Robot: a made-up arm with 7 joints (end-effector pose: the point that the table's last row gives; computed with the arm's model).
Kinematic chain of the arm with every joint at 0, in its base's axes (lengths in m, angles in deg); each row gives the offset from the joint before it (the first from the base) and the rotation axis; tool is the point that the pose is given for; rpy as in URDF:
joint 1: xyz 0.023 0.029 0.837 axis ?
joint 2: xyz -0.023 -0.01 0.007 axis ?
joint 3: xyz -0.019 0 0.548 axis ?
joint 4: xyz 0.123 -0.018 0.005 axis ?
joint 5: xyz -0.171 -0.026 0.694 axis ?
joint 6: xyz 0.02 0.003 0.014 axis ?
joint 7: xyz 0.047 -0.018 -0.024 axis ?
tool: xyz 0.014 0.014 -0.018 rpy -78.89 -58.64 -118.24
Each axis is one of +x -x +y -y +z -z.
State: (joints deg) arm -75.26 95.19 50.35 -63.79 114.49 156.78 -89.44
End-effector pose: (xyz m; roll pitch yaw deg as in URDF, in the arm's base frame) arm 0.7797 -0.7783 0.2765 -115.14 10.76 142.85
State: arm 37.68 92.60 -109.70 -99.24 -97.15 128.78 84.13
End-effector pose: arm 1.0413 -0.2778 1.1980 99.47 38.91 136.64
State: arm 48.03 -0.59 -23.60 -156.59 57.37 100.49 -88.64
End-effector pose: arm 0.5022 0.2209 0.7711 -86.18 8.88 -43.32
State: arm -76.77 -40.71 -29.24 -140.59 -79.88 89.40 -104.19
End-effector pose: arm -0.3405 -0.4071 1.2733 -152.46 -23.31 -47.64
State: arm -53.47 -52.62 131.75 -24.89 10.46 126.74 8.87
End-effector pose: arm -0.4863 1.1411 1.4967 -9.50 -20.42 -64.98
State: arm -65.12 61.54 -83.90 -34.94 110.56 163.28 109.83
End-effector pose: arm 0.0515 -1.1371 1.4623 -170.69 7.16 57.31
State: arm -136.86 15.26 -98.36 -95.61 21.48 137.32 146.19
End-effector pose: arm -0.5347 0.7284 1.4999 -143.29 -39.20 -92.32
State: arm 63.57 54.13 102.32 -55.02 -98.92 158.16 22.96
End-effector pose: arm -0.1809 1.0424 1.6252 -1.56 19.29 -32.13
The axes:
joint 1: +z
joint 2: +y
joint 3: +z
joint 4: -y
joint 5: +z
joint 6: -y
joint 7: -z

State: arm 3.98 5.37 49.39 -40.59 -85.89 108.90 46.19
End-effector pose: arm 0.4602 0.3712 2.0727 -12.35 21.35 -172.00
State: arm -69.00 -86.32 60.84 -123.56 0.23 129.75 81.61
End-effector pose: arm 0.5976 0.5121 1.3228 -34.07 22.51 138.01
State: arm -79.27 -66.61 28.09 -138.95 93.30 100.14 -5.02
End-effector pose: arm 0.4014 -0.0608 1.4744 -83.63 11.72 -169.42
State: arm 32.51 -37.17 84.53 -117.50 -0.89 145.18 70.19
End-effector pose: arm -0.5582 0.6990 1.2062 -43.80 -18.39 -84.97
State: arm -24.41 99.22 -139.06 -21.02 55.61 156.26 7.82
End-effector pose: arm 1.1917 -0.6271 0.8617 53.63 -18.39 140.86
